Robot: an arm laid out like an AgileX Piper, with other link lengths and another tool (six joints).
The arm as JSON. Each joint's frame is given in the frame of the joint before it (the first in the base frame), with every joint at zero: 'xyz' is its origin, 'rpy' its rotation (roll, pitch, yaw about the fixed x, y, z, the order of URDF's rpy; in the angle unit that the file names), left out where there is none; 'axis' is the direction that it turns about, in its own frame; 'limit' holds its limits. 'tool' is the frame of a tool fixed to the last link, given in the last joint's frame.
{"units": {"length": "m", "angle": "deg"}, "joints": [
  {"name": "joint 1", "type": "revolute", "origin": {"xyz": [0.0, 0.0, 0.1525], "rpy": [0.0, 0.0, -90.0]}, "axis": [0.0, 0.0, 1.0], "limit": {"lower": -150.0, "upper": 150.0}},
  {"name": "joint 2", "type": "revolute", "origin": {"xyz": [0.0, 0.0, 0.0], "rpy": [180.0, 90.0, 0.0]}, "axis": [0.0, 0.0, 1.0], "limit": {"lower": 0.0, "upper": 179.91}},
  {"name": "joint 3", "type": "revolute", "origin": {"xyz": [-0.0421, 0.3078, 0.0], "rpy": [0.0, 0.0, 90.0]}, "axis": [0.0, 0.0, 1.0], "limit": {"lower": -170.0, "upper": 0.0}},
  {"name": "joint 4", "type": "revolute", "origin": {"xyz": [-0.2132, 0.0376, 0.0], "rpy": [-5.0, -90.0, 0.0]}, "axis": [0.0, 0.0, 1.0], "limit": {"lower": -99.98, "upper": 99.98}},
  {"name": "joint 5", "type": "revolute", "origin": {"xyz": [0.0, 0.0, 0.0], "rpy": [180.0, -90.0, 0.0]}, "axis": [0.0, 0.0, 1.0], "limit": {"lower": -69.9, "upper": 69.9}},
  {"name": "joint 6", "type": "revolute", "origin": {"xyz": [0.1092, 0.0, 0.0], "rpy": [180.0, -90.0, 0.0]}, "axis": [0.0, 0.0, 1.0], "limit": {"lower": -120.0, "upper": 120.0}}
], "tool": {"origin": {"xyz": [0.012, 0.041, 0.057], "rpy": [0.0, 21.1, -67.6]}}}
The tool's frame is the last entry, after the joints.
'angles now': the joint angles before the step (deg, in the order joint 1, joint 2, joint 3, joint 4, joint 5, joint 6). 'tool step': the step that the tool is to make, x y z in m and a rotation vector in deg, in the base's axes. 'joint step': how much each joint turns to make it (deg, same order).
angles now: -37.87, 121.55, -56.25, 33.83, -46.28, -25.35
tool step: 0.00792, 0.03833, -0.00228, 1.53, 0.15, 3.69
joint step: 4.63, -2.33, 5.28, -0.08, -1.29, 2.13
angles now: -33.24, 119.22, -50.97, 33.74, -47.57, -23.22
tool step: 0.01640, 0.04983, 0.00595, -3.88, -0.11, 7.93
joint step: 5.83, -1.39, 5.37, -4.41, -6.25, 1.76
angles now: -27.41, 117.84, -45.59, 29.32, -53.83, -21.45
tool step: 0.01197, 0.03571, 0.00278, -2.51, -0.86, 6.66
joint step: 3.82, -0.19, 3.01, -4.34, -4.50, 1.79
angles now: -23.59, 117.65, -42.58, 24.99, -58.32, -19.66
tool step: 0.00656, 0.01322, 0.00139, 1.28, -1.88, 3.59
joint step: 0.91, 0.00, 0.50, -3.82, -0.53, 3.71
